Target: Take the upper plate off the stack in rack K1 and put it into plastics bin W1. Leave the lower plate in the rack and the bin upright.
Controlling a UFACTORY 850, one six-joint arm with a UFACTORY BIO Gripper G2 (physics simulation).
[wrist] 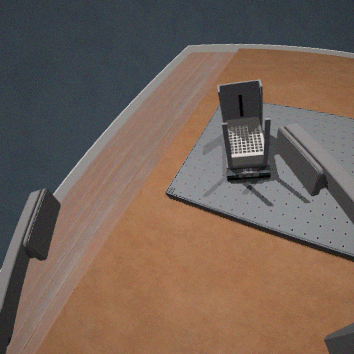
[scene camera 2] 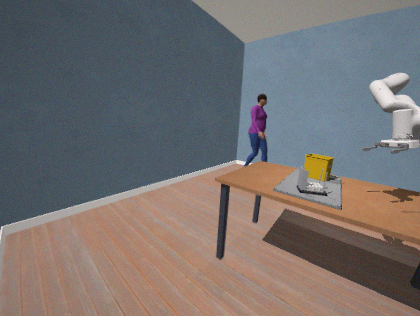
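Note:
Rack K1 (scene camera 2: pixel 302 178) (wrist: pixel 252 100) stands upright on the grey perforated board, with a tall slotted back panel and slim posts. White gridded plates (scene camera 2: pixel 315 186) (wrist: pixel 246 145) lie in it; I cannot tell the upper from the lower. The yellow bin W1 (scene camera 2: pixel 318 167) stands upright behind the rack in the scene view and does not show in the wrist view. My gripper (scene camera 2: pixel 381 149) (wrist: pixel 173 192) is open and empty, high above the table, to the right of the rack in the scene view. In the wrist view the rack is beyond the fingers, nearer the right one.
The grey board (scene camera 2: pixel 334 199) (wrist: pixel 300 215) lies on the wooden table (scene camera 2: pixel 250 175) (wrist: pixel 150 260), near its far left end in the scene view. A person (scene camera 2: pixel 258 120) in a purple top is behind the table. A dark grey part (wrist: pixel 342 342) shows at the wrist view's bottom right corner.

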